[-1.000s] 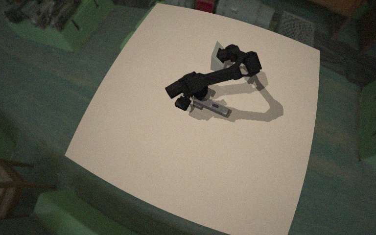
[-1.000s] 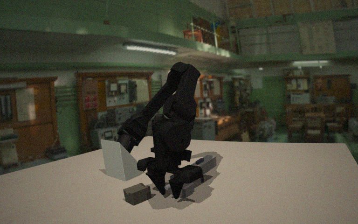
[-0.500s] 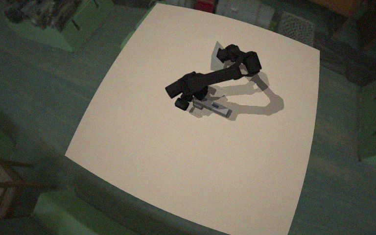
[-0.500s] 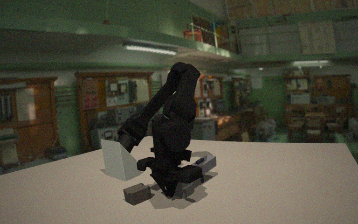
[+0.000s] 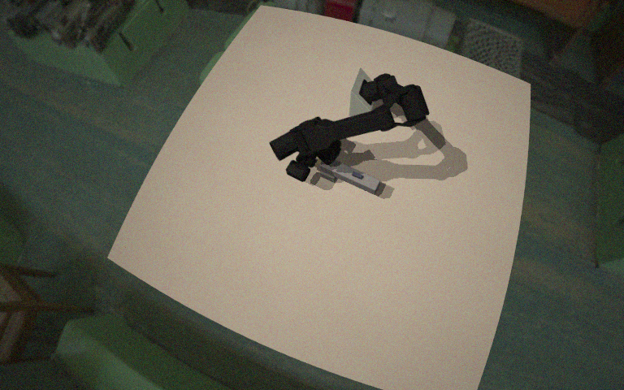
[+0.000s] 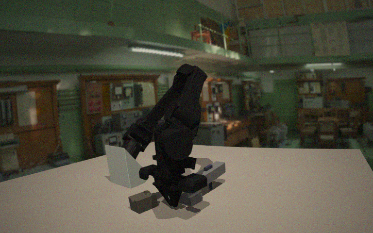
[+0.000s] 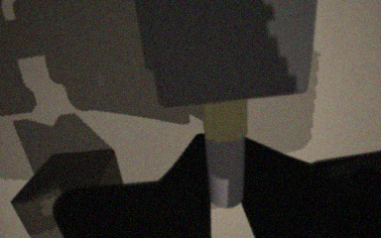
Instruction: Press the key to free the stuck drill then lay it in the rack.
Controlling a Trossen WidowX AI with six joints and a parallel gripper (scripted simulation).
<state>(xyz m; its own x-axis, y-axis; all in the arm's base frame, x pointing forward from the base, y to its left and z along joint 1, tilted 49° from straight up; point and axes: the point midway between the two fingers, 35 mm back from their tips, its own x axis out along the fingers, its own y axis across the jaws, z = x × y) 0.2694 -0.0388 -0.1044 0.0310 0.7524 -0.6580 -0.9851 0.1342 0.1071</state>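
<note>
The drill is 1 cm ahead of my gripper tip, 5 cm to the left of it and 4 cm above it. Also, from my gripper tip: dark rack 8 cm behind, 3 cm to the right; then blue key 3 cm ahead, 15 cm to the left, 4 cm above; then grey holder block 2 cm ahead, 12 cm to the left, 3 cm above.
</note>
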